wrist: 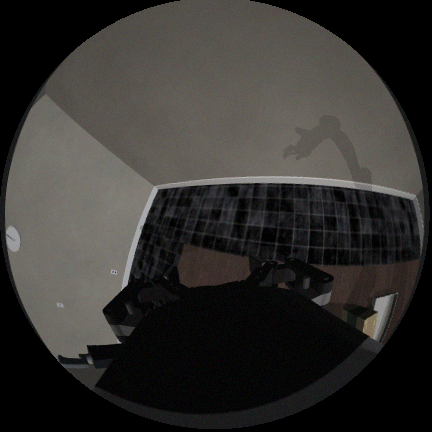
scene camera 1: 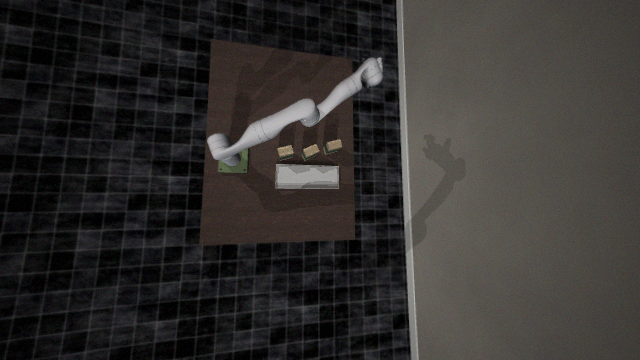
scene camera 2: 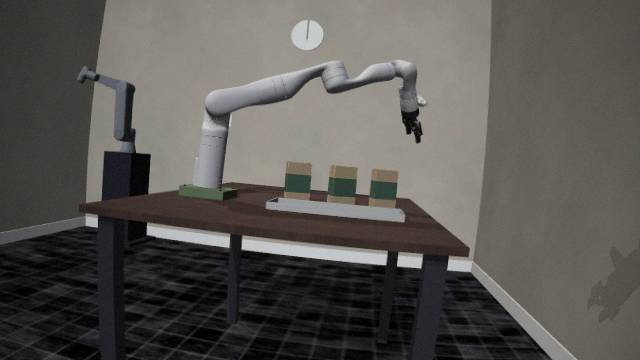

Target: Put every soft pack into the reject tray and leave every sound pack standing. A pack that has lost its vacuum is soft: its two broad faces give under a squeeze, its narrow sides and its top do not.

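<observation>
Three tan packs with green bands stand upright in a row behind the tray: the left pack, the middle pack and the right pack. One pack shows at the lower right of the wrist view. The pale reject tray lies empty in front of them; part of it shows in the wrist view. My gripper is open and empty, high above and away from the packs, near the table's far right corner. Which packs are soft cannot be seen.
The brown table carries the packs, the tray and the arm's green base plate. My arm reaches high across the table's back part. A grey arm stands on a dark pedestal behind the table at the left.
</observation>
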